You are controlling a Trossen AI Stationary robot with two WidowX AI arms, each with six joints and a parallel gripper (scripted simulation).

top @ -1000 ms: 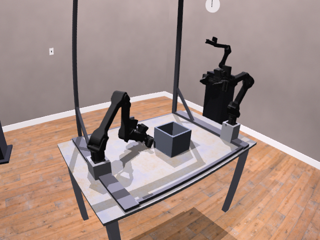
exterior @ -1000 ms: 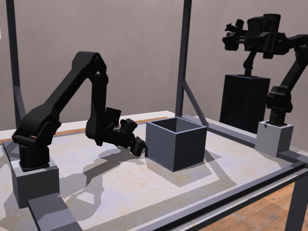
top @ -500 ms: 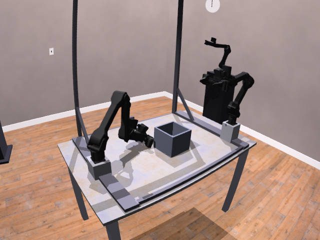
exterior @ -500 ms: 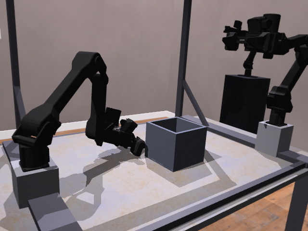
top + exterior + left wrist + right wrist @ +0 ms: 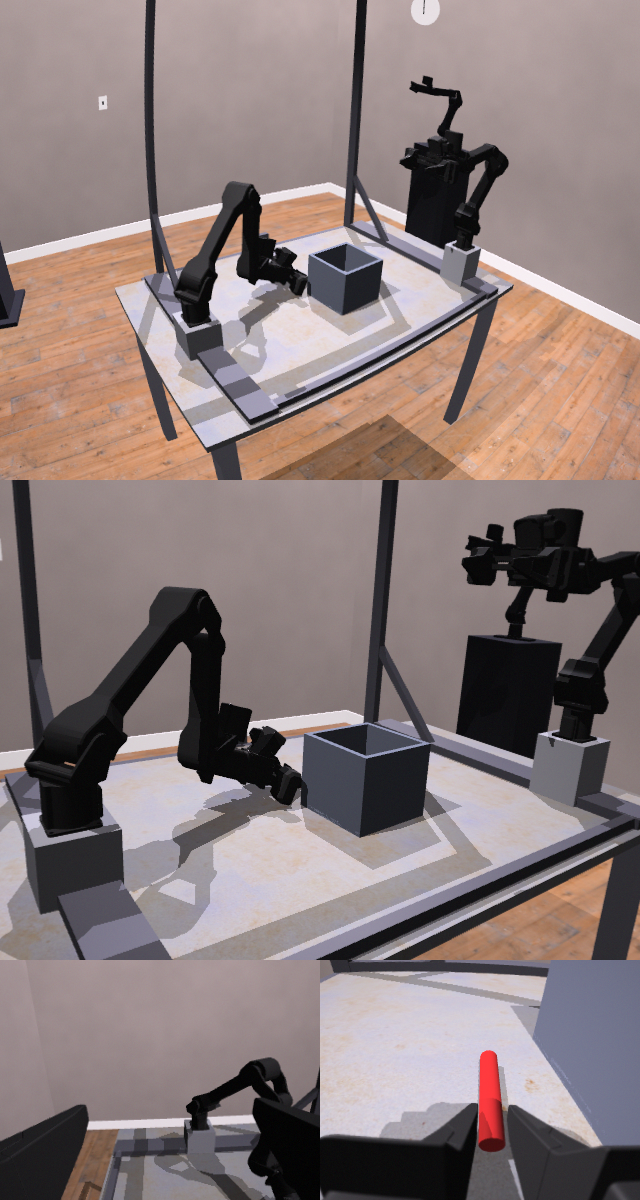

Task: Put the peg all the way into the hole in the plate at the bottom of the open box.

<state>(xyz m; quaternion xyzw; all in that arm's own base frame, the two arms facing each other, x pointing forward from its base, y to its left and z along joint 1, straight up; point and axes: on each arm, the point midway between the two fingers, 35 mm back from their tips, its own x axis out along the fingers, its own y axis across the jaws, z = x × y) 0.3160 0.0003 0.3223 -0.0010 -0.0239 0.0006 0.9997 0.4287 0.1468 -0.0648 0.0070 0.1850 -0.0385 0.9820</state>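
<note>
The red peg lies 50 mm to the left of my right hand and 20 mm below it. The rest, counted from my right hand: plate 130 mm ahead, 90 mm to the left, 20 mm above.
</note>
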